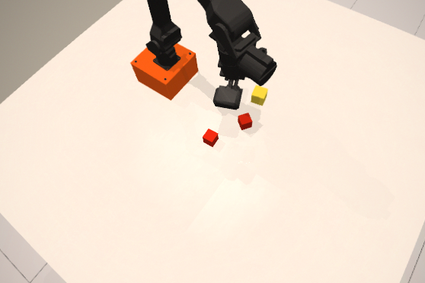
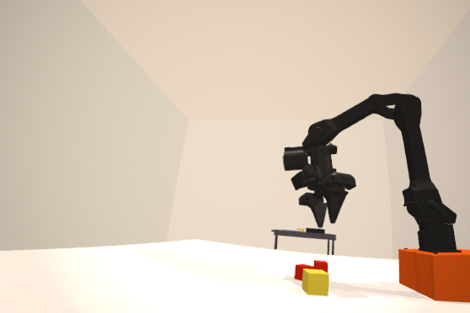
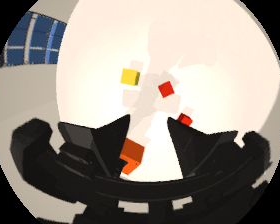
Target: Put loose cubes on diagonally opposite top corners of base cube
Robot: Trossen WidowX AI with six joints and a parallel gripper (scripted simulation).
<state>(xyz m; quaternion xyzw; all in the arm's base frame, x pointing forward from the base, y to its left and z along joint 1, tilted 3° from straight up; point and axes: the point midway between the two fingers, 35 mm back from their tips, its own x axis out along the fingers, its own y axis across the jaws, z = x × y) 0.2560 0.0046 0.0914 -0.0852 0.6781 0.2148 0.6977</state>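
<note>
Now: the yellow cube 110 mm below my gripper tip, 90 mm to the left of it and 30 mm ahead of it.
</note>
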